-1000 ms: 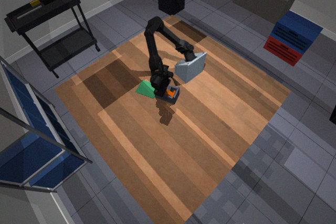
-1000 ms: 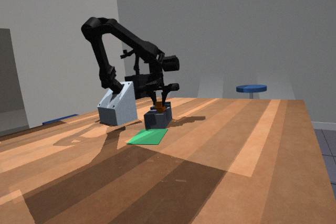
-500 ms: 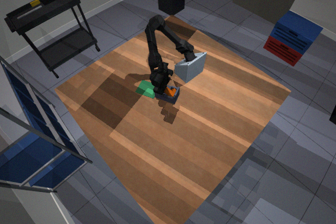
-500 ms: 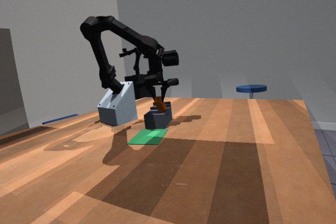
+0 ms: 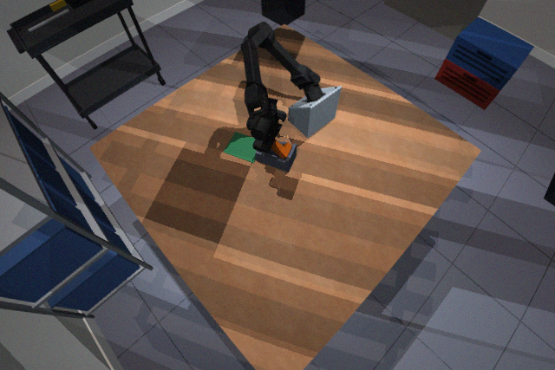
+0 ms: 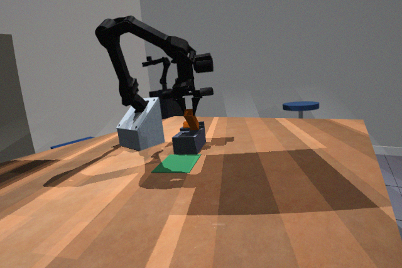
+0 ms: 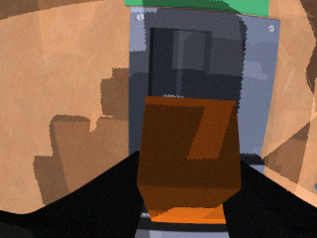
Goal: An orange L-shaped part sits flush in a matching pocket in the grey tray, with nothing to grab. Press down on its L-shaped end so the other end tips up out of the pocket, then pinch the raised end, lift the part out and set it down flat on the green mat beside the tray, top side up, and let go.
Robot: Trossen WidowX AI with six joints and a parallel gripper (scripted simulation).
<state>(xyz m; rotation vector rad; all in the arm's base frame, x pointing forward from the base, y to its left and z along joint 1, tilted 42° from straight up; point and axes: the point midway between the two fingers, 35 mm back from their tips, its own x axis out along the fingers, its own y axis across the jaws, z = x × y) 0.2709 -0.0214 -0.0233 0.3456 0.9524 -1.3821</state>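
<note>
Now: gripper tip 4 cm short of the green mat, 14 cm to the left of it and 14 cm above it. The rest, counted from my gripper tip: orange L-shaped part (3 cm behind, 3 cm to the left, 3 cm below).
</note>
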